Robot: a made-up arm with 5 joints. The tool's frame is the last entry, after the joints. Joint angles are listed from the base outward. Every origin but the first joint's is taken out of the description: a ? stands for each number. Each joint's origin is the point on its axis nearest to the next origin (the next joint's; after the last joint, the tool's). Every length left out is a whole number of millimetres.
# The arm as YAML. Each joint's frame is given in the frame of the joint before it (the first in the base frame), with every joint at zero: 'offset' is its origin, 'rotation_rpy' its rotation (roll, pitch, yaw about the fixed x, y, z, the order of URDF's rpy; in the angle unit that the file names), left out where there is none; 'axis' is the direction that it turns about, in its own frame. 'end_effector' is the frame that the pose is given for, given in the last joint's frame.
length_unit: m
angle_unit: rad
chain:
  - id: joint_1
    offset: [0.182, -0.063, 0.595]
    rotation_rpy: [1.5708, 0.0, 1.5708]
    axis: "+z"
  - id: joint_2
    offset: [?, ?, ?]
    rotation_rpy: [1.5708, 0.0, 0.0]
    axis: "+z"
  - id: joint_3
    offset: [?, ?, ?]
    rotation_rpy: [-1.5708, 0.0, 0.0]
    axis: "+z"
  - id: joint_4
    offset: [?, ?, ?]
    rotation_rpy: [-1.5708, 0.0, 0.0]
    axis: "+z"
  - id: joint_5
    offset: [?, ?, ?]
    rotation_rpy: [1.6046, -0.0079, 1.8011]
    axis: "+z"
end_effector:
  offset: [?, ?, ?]
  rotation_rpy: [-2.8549, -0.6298, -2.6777]
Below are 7 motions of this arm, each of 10 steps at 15 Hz.
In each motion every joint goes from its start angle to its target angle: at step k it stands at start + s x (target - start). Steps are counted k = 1, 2, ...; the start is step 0. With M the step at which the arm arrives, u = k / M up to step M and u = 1 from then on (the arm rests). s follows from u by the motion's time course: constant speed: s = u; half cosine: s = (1 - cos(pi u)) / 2; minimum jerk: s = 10 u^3 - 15 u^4 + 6 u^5.
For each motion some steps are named. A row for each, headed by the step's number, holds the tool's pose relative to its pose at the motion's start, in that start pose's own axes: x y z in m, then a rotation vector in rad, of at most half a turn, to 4 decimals.
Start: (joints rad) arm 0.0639 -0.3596 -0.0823 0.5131 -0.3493
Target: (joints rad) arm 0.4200 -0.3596 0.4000 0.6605 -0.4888
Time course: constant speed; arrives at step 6
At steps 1, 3, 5, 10:
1: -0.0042 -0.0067 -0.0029 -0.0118 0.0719 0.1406
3: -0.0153 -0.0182 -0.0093 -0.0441 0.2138 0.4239
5: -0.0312 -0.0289 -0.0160 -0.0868 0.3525 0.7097
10: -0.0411 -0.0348 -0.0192 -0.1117 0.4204 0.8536

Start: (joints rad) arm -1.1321 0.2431 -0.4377 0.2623 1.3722
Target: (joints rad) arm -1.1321 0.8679 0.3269 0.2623 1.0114
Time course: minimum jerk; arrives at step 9
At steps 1, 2, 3, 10:
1: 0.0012 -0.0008 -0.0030 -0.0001 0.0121 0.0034
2: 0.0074 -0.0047 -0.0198 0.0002 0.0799 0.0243
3: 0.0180 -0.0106 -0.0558 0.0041 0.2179 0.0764
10: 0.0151 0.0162 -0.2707 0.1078 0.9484 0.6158

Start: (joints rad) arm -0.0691 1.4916 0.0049 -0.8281 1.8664
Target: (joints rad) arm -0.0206 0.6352 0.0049 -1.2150 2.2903
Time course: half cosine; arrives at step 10
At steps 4, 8, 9, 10:
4: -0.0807 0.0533 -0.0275 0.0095 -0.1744 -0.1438
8: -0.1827 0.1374 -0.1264 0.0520 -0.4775 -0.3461
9: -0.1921 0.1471 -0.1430 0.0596 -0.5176 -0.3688
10: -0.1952 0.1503 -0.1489 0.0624 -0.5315 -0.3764

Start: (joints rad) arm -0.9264 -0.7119 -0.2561 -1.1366 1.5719
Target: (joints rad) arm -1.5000 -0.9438 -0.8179 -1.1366 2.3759
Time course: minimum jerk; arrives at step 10
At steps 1, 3, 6, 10:
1: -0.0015 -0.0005 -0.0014 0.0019 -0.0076 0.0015
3: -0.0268 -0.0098 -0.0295 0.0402 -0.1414 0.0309
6: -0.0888 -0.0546 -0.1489 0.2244 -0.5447 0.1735
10: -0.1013 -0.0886 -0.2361 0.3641 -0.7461 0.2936

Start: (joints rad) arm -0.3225 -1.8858 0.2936 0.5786 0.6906
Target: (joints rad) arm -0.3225 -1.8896 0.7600 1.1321 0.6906
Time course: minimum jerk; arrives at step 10
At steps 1, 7, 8, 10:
1: 0.0004 0.0003 -0.0005 -0.0044 0.0044 -0.0007
7: 0.0202 0.0257 -0.0531 -0.4770 0.3729 -0.0152
8: 0.0207 0.0283 -0.0604 -0.5430 0.4109 -0.0098
10: 0.0208 0.0296 -0.0644 -0.5799 0.4309 -0.0061

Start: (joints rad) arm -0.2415 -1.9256 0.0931 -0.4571 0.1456
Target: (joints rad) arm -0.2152 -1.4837 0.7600 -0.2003 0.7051
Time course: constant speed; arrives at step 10
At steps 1, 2, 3, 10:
1: 0.0040 -0.0158 -0.0153 0.0881 0.0208 -0.0200
2: 0.0088 -0.0306 -0.0313 0.1726 0.0466 -0.0381
3: 0.0144 -0.0441 -0.0480 0.2530 0.0773 -0.0545
10: 0.0673 -0.1031 -0.1733 0.6716 0.4070 -0.1230

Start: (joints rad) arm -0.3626 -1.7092 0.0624 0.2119 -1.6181
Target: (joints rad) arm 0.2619 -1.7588 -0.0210 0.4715 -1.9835
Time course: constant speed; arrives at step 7
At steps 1, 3, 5, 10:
1: -0.0123 0.0070 -0.0301 -0.0558 0.1024 0.0841
3: -0.0440 0.0146 -0.0893 -0.1584 0.3107 0.2477
5: -0.0841 0.0129 -0.1449 -0.2476 0.5239 0.4038
10: -0.1315 0.0018 -0.1945 -0.3219 0.7419 0.5508

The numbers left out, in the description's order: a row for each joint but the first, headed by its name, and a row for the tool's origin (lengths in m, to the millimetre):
joint_2: 0.015 0.324 0.0
joint_3: -0.14 -0.3 0.0
joint_4: 0.002 -0.063 0.0
joint_5: -0.006 -0.035 0.0
tool: -0.041 -0.037 0.0

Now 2 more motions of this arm.
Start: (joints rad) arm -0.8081 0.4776 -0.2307 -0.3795 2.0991
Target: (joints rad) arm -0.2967 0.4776 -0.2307 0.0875 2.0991
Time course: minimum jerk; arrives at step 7
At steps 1, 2, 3, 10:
1: -0.0026 0.0018 0.0008 -0.0082 -0.0089 -0.0119
2: -0.0156 0.0117 0.0051 -0.0530 -0.0542 -0.0731
3: -0.0377 0.0322 0.0124 -0.1428 -0.1332 -0.1830
10: -0.0851 0.1038 0.0282 -0.4474 -0.3231 -0.4696

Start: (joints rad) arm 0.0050 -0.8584 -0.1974 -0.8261 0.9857
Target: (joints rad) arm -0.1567 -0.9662 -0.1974 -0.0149 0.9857
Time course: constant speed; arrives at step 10
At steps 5, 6, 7, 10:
5: -0.0070 0.0223 -0.0338 -0.3776 -0.0950 -0.2740
6: -0.0079 0.0260 -0.0406 -0.4508 -0.1136 -0.3321
7: -0.0087 0.0295 -0.0475 -0.5232 -0.1318 -0.3914
10: -0.0104 0.0386 -0.0677 -0.7356 -0.1842 -0.5757

